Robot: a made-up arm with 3 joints.
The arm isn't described. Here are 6 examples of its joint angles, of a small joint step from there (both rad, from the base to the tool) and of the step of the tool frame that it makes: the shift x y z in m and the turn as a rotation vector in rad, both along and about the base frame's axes.
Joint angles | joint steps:
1: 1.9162 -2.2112 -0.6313 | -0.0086 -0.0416 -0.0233
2: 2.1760 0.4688 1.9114 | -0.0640 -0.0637 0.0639
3: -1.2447 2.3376 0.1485 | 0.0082 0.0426 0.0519
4: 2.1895 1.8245 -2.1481 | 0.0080 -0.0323 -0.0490
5: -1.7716 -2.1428 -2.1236 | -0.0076 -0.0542 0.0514
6: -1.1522 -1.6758 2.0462 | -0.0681 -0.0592 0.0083
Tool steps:
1: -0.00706 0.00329 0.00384 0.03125 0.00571 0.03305
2: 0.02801 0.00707 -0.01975 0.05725 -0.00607 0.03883
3: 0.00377 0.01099 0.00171 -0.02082 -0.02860 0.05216
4: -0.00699 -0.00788 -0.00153 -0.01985 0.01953 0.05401
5: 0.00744 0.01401 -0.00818 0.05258 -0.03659 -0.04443
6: -0.01583 0.01334 -0.01093 -0.01459 -0.06919 -0.05797
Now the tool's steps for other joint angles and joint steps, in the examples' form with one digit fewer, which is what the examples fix.
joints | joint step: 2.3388 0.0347 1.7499 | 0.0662 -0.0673 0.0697
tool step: -0.0221 0.0140 -0.0068 0.0484 0.1359 0.0468
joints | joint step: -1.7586 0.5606 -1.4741 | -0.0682 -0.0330 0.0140
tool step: -0.0169 -0.0054 0.0044 0.0002 -0.0562 -0.0338
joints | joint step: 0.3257 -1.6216 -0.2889 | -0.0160 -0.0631 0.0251
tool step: -0.0060 0.0196 -0.0096 -0.0678 -0.0181 -0.0041
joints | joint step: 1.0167 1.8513 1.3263 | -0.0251 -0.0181 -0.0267
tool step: 0.0101 -0.0074 0.0011 -0.0314 -0.0179 0.0015
